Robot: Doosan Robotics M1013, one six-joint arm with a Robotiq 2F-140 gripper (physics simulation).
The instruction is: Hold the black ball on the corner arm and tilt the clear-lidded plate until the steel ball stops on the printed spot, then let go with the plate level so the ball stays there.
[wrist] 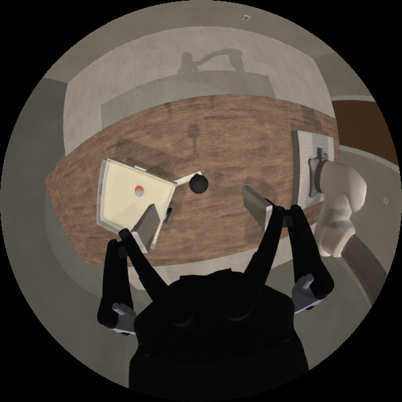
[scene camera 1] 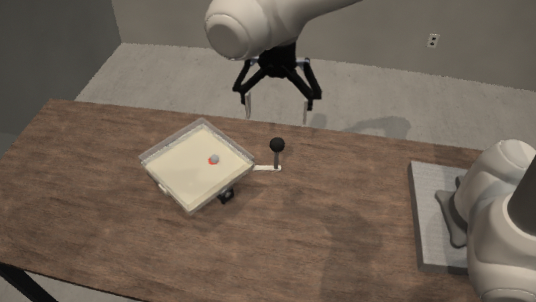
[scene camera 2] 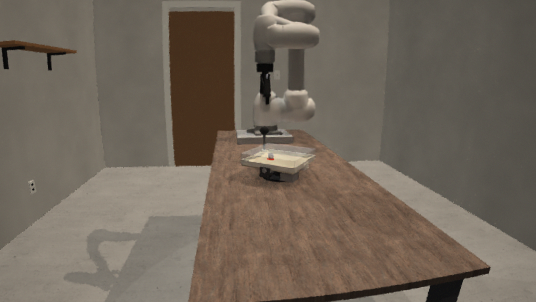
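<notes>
The cream plate (scene camera 1: 187, 175) (scene camera 2: 295, 161) (wrist: 117, 200) with its clear lid stands on a dark mount. It looks close to level, but a slight tilt is hard to judge. The steel ball (scene camera 1: 214, 158) (scene camera 2: 271, 155) (wrist: 139, 193) lies on the red printed spot (scene camera 1: 210, 161) (wrist: 139, 188), partly covering it. The black ball (scene camera 1: 277, 144) (scene camera 2: 264, 131) (wrist: 199, 184) tops an upright post on the white corner arm (scene camera 1: 264, 168) (wrist: 187, 179). My gripper (scene camera 1: 276, 111) (scene camera 2: 267, 102) (wrist: 199, 204) is wide open and empty, above the black ball and apart from it.
The wooden table (scene camera 1: 310, 220) (scene camera 2: 300, 225) (wrist: 225, 135) carries the plate's mount (scene camera 1: 226, 195) (scene camera 2: 280, 176). The robot's base stands on a grey slab (scene camera 1: 425, 240) (scene camera 2: 265, 140) (wrist: 302, 170) at the table's other end. A wall shelf (scene camera 2: 37, 47) shows at the left in scene camera 2.
</notes>
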